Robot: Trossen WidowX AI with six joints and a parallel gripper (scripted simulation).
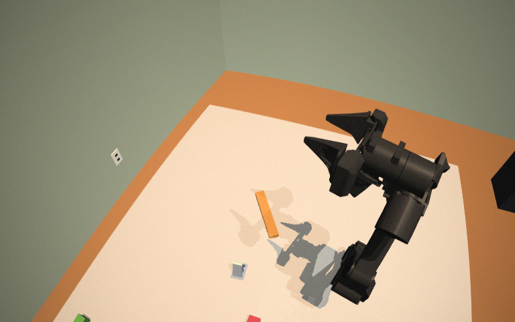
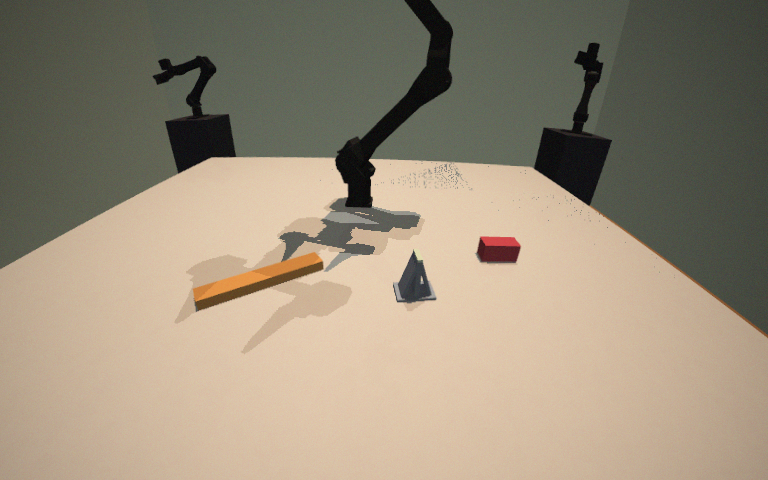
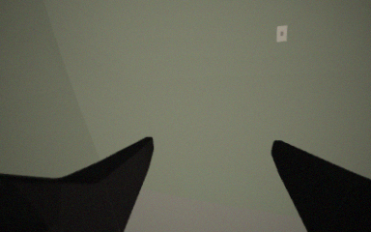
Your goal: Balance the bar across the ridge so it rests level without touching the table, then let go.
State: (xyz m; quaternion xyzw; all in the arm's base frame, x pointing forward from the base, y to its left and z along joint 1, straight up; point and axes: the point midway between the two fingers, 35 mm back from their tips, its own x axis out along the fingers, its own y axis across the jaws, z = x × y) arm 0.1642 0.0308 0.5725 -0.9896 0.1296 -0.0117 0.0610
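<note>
Right now the orange bar is 56 cm below my gripper tip, 14 cm to the right of it and 14 cm ahead of it. From my gripper tip the other things lie so: red block: 56 cm below, 25 cm to the left, 4 cm ahead; green block: 56 cm below, 54 cm ahead, 48 cm to the left.
</note>
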